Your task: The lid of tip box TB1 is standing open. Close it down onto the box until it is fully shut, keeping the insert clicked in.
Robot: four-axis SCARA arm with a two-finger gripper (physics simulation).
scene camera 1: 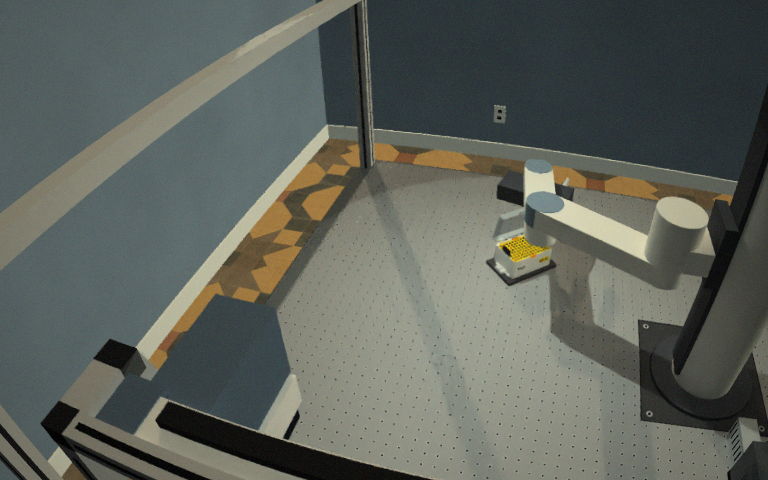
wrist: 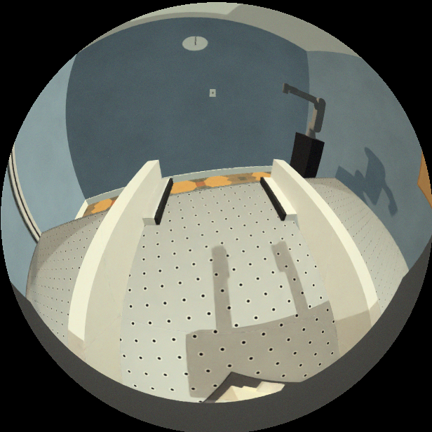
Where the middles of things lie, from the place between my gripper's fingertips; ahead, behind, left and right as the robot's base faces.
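Scene:
My hand is 210 mm to the right of the clear lid (scene camera 1: 509,224), and it is 80 mm short of the lid as well. The hand is also 30 mm higher than the lid.

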